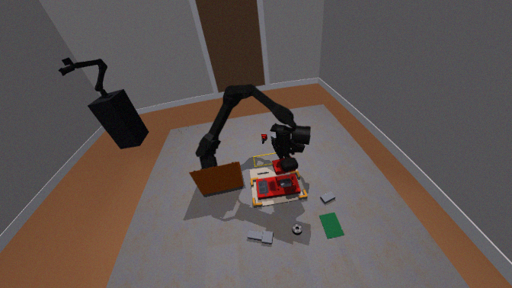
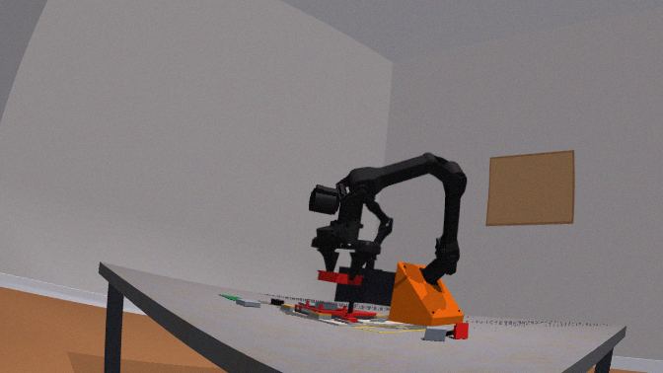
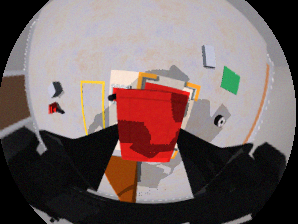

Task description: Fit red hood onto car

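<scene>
Right now the grey engine block is 3 cm to the right of my gripper tip and 9 cm below it. Also, from my gripper tip: green plate 14 cm ahead, 26 cm to the right, 11 cm below; then red hood right at my gripper tip; then jig 4 cm behind, 2 cm to the right, 10 cm below.
</scene>
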